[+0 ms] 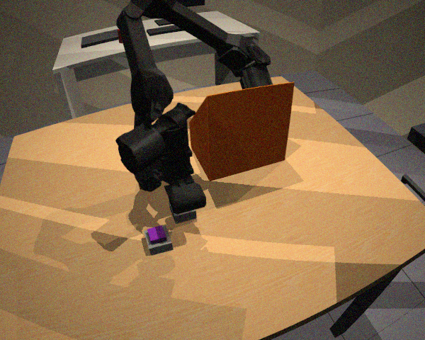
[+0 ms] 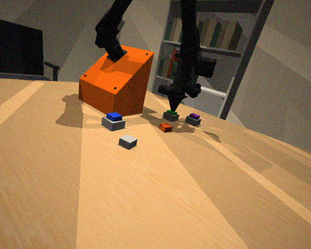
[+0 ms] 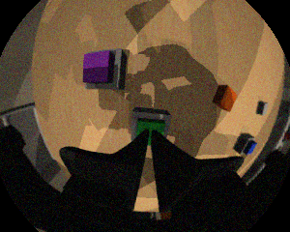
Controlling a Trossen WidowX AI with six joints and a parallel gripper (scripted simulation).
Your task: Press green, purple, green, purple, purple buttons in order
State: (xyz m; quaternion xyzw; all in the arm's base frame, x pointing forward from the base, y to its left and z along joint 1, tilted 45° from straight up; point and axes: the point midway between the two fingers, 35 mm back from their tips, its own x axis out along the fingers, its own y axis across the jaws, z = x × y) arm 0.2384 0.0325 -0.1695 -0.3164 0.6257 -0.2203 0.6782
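Right now the green button is 10 mm below my gripper tip. The rest, counted from my gripper tip: blue button 10 mm behind, 270 mm to the right; purple button 60 mm ahead, 70 mm to the left; orange block 70 mm ahead, 120 mm to the right, 20 mm below.
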